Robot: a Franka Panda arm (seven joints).
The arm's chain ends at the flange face. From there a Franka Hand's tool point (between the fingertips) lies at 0.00 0.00 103.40 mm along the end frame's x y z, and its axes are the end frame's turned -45 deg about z.
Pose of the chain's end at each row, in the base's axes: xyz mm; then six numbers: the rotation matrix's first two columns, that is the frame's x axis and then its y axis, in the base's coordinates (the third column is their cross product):
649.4 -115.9 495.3 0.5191 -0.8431 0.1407 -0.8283 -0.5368 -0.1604
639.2 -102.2 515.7 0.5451 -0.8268 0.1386 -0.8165 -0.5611 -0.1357
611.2 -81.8 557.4 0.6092 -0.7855 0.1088 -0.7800 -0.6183 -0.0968
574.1 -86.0 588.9 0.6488 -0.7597 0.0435 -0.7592 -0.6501 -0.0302
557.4 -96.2 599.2 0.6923 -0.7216 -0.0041 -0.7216 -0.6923 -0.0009
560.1 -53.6 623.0 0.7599 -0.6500 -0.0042 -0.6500 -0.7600 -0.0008
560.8 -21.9 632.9 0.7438 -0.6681 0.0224 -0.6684 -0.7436 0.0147
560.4 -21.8 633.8 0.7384 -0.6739 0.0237 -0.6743 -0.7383 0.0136
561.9 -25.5 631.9 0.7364 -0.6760 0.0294 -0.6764 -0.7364 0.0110
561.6 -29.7 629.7 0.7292 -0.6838 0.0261 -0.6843 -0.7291 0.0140
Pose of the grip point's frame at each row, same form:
671.2 -119.3 394.3 0.9528 -0.2166 0.2129 -0.2186 -0.9757 -0.0139
658.8 -106.3 414.3 0.9628 -0.1879 0.1940 -0.1919 -0.9814 0.0021
626.0 -84.5 455.1 0.9823 -0.1182 0.1454 -0.1208 -0.9926 0.0085
579.4 -87.4 485.7 0.9956 -0.0775 0.0521 -0.0781 -0.9969 0.0094
557.2 -95.8 495.8 0.9998 -0.0207 -0.0023 -0.0207 -0.9998 -0.0035
559.8 -53.3 519.6 0.9969 0.0778 -0.0024 0.0777 -0.9970 -0.0035
561.5 -24.6 529.5 0.9986 0.0534 0.0054 0.0533 -0.9982 0.0262
561.3 -24.5 530.4 0.9989 0.0455 0.0071 0.0453 -0.9986 0.0264
563.4 -28.4 528.5 0.9990 0.0427 0.0130 0.0424 -0.9987 0.0286
562.6 -32.6 526.3 0.9995 0.0320 0.0086 0.0317 -0.9991 0.0284

